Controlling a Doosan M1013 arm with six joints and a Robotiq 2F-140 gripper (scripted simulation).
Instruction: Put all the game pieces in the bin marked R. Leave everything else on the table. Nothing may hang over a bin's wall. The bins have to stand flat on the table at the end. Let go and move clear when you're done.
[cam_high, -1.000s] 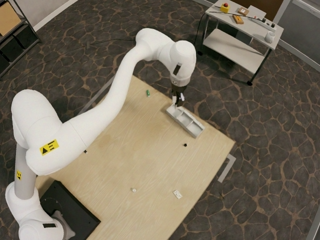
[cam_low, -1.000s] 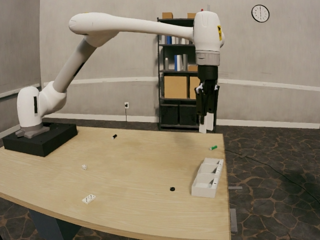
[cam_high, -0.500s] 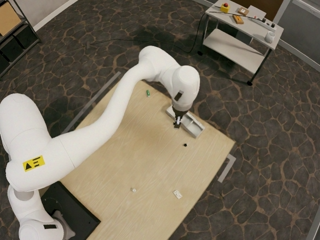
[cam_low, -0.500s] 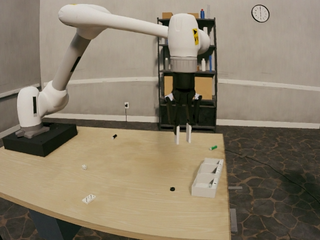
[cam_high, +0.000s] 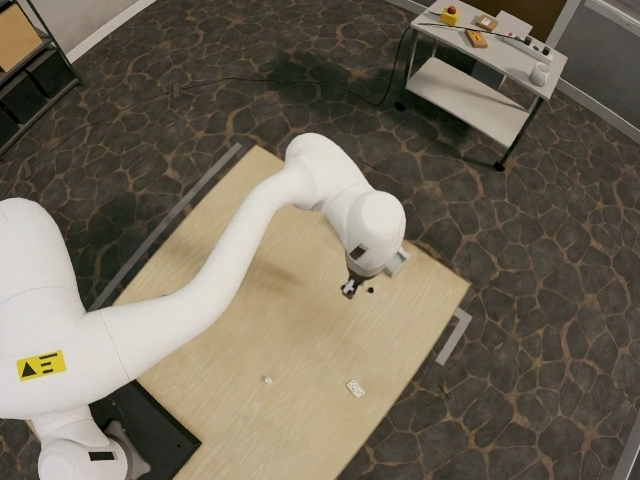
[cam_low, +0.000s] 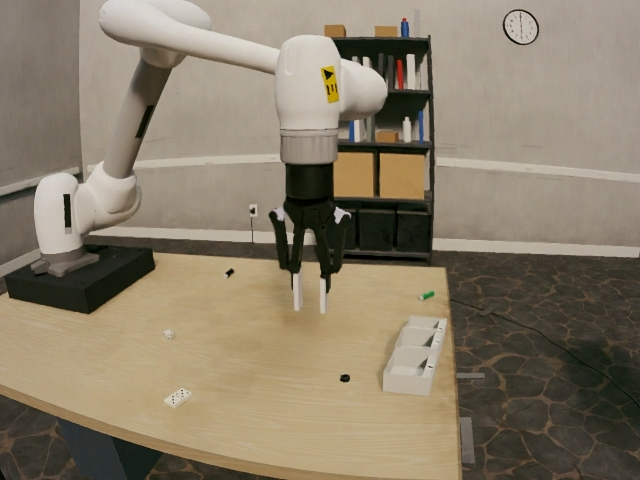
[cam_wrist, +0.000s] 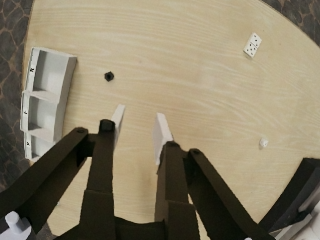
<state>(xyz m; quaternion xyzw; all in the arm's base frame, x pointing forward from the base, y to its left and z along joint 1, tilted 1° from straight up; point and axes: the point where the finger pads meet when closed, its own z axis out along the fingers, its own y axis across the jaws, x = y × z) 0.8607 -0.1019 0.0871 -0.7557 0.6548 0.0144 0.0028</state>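
My hand is 18 cm past the white domino, 19 cm to the left of it and 15 cm above it. Also, from my hand: small black ring (7 cm ahead, 1 cm to the right, 16 cm below); then white die (34 cm behind, 1 cm to the right, 15 cm below); then bin (18 cm ahead, 10 cm to the left, 14 cm below).
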